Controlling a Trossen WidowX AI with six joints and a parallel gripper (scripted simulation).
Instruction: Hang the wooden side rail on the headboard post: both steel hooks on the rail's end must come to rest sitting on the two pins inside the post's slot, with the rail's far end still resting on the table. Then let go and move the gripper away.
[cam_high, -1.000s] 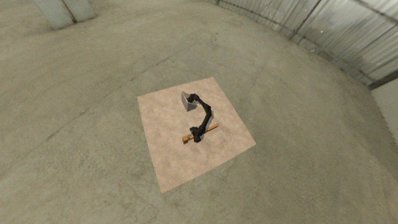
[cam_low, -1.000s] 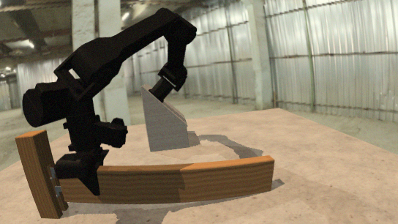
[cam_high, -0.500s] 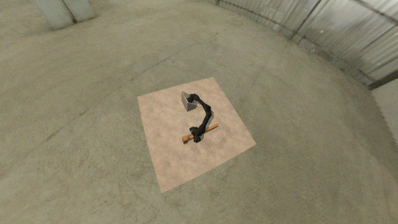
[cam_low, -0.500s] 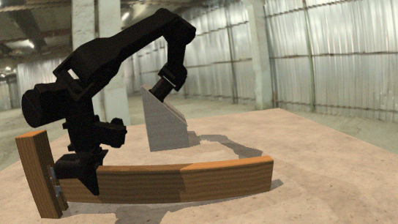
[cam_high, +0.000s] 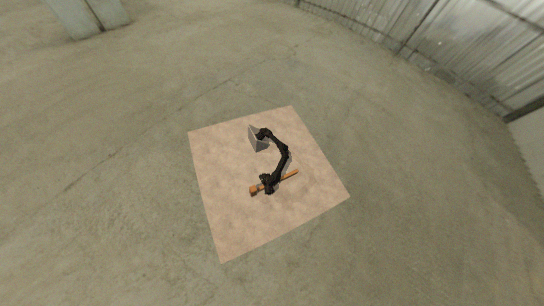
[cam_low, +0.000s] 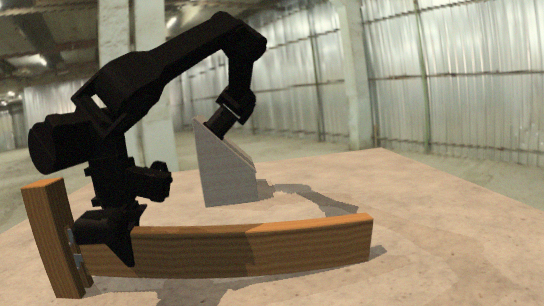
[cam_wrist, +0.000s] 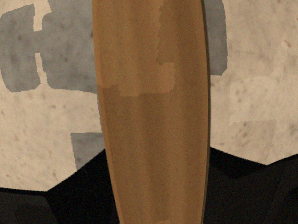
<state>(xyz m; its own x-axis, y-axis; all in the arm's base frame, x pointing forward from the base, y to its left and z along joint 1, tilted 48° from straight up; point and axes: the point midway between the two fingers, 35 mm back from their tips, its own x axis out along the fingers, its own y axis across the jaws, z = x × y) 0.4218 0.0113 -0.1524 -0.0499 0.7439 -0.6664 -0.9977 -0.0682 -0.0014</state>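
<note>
Right now my gripper tip is 12 cm to the left of the wooden headboard post and 4 cm below it.
</note>
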